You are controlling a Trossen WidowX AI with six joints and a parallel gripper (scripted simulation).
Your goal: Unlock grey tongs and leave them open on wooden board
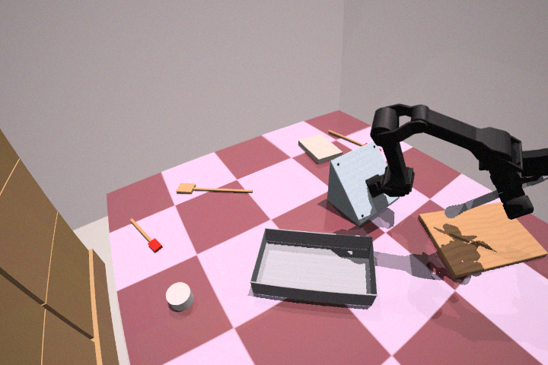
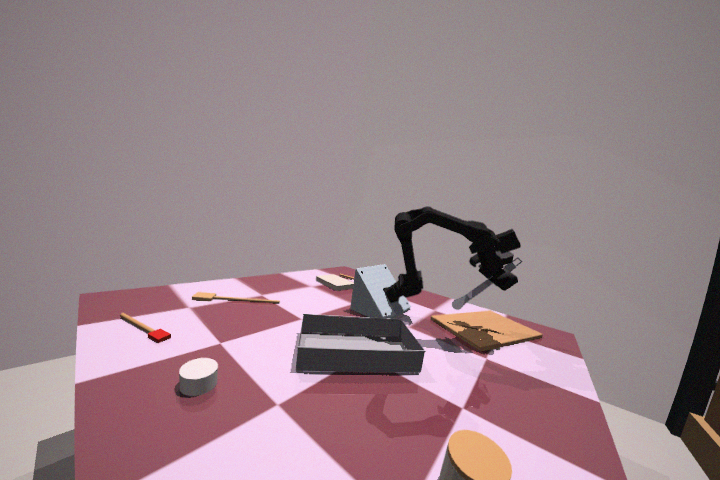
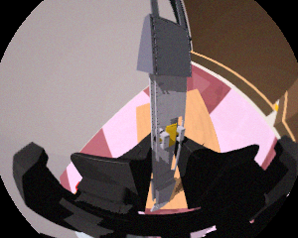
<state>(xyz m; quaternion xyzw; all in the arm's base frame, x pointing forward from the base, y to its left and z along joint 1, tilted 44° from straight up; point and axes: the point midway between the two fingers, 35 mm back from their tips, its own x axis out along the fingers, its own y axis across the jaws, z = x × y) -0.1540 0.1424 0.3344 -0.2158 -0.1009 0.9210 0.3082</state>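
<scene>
My gripper tip is now 170 mm above the wooden board and 10 mm short of it. The rest, counted from my gripper tip: roasting tin 520 mm ahead, 240 mm to the right, 150 mm below; then pale block 710 mm to the right, 170 mm below, 120 mm ahead.
</scene>
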